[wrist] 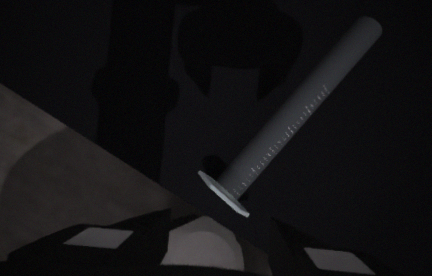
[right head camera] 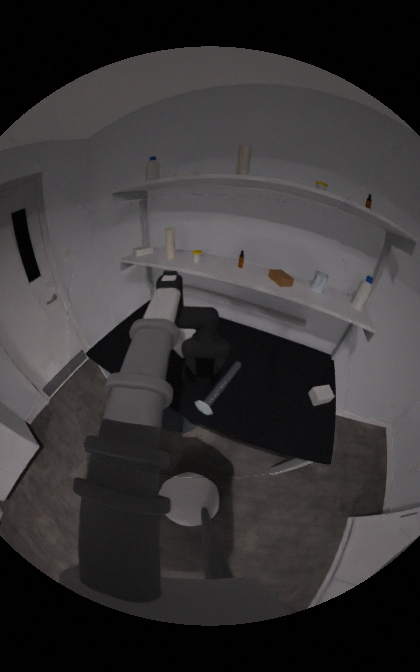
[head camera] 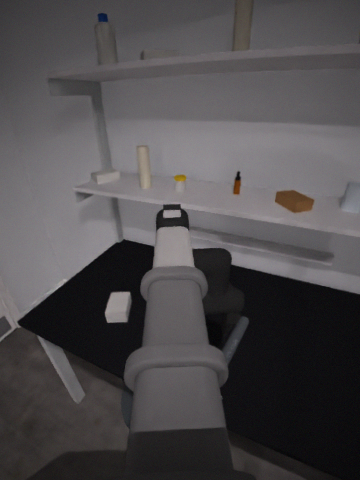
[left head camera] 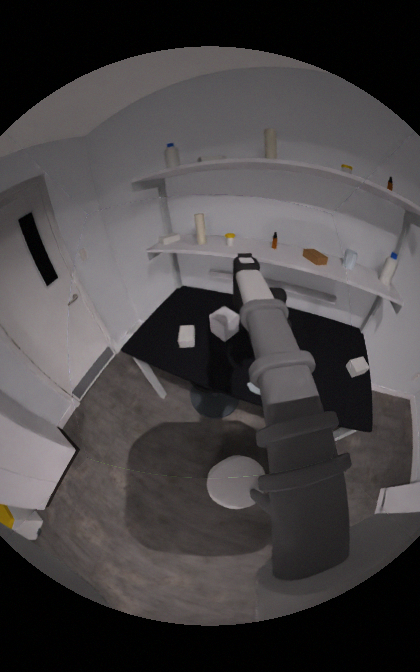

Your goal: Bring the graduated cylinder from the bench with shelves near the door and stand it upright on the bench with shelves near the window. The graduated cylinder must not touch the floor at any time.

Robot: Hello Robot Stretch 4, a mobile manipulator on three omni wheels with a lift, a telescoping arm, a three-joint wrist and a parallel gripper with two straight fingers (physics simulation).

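Frame: origin at the robot's base, x ahead, y left, z up, level; centimetres.
Seen in the pictures: gripper, between the fingertips: (wrist: 218, 233) (head camera: 210, 334).
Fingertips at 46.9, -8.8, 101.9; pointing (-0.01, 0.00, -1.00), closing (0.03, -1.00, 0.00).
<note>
Offsets run from my fingertips to a thing's top centre, as dx, dy, dz. "pt": to the spot under its first point. Level surfaces: height alone.
The graduated cylinder @(pt +14.1, -13.0, -23.9) (head camera: 236, 340) (right head camera: 223, 382) (wrist: 290, 115) lies on its side on the black top of the bench with shelves near the door (head camera: 300, 360) (left head camera: 340, 350) (right head camera: 280, 400). Its pale, wide foot points toward the front edge; its tube runs back and to the right. In the left head camera the arm covers most of it. My gripper (right head camera: 204, 377) (wrist: 218, 233) is open and empty. It hangs above the bench, pointing down, beside the cylinder on its left; the arm hides the fingers in the head camera. The bench near the window does not show.
A white box @(+34.5, +33.6, -22.7) (head camera: 118, 307) (left head camera: 186, 336) and a white cube (left head camera: 224, 323) lie left of the arm; another white box (left head camera: 357, 366) (right head camera: 321, 395) lies at the right end. A shelf @(dz +17.2) (head camera: 215, 200) with bottles runs above the back. A dark round stool (left head camera: 214, 402) stands under the front edge.
</note>
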